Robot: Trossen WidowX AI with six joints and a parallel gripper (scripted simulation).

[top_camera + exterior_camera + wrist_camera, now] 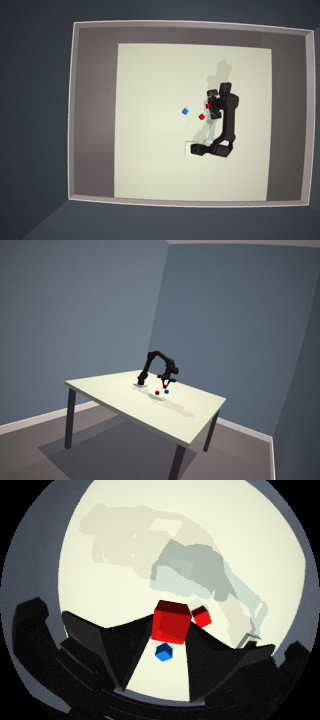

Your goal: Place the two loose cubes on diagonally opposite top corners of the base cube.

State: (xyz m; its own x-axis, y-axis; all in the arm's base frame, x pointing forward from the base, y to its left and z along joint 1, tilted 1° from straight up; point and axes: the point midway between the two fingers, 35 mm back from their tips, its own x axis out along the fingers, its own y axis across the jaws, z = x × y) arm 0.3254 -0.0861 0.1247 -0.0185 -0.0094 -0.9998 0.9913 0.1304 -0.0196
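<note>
The blue cube lies 15 cm to the left of my gripper tip, 10 cm below it and 3 cm behind it.
</note>
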